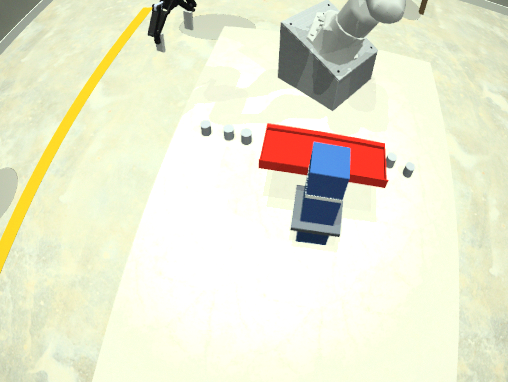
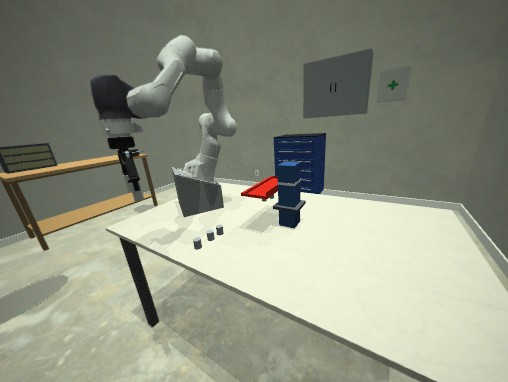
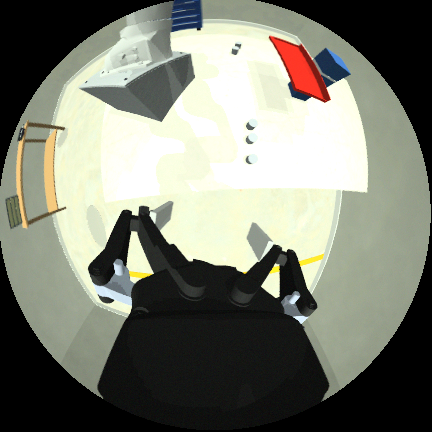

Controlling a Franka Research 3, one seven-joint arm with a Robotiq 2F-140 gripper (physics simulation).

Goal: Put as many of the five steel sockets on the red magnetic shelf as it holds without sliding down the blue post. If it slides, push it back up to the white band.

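Observation:
Three steel sockets (image 1: 206,128) (image 1: 229,133) (image 1: 246,137) (image 2: 197,243) (image 2: 210,235) (image 2: 220,230) (image 3: 251,159) (image 3: 252,138) (image 3: 252,124) stand in a row on the table. Two more sockets (image 1: 391,160) (image 1: 408,170) stand beyond the shelf's other end. The red shelf (image 1: 287,147) (image 2: 261,188) (image 3: 300,70) bears no socket. It sits against the blue post (image 1: 331,159) (image 2: 289,195), roughly level with the white band (image 1: 324,198) (image 2: 289,184). My gripper (image 1: 174,33) (image 3: 210,220) is open and empty, off the table's side, away from the sockets.
A grey collar (image 1: 296,215) (image 2: 303,204) surrounds the post low down. The grey robot base (image 1: 310,75) (image 2: 200,200) (image 3: 150,95) stands behind the shelf on the white table (image 1: 225,300). A wooden bench (image 2: 75,164) and a blue drawer cabinet (image 2: 319,160) stand farther back.

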